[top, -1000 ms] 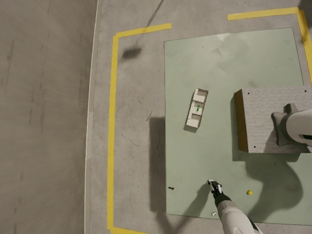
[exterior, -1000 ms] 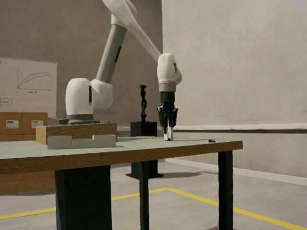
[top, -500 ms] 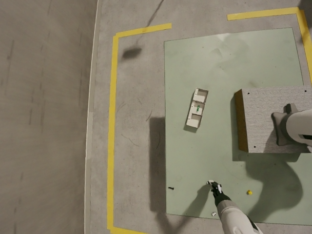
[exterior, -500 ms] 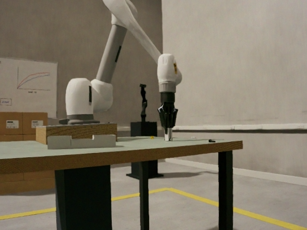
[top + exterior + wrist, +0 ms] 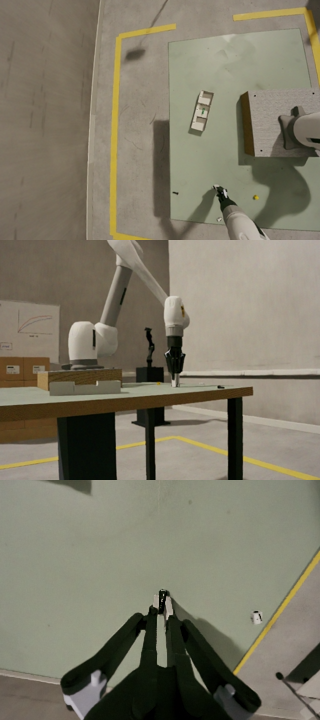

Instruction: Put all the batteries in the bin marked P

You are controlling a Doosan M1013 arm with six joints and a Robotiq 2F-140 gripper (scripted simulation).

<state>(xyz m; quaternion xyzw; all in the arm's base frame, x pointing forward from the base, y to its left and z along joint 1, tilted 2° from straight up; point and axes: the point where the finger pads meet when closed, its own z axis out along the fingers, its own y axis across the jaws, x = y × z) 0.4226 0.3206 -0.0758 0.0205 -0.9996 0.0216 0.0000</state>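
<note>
Now: hand 48 cm to the left of the thin green stick, 4 cm short of it and 2 cm above it. From my hand the other things lie so: small black screw: 25 cm ahead, 4 cm to the left, 3 cm below; small white piece: 19 cm to the left, 3 cm below, 1 cm behind; yellow piece: 22 cm behind, 6 cm to the left, 3 cm below.
</note>
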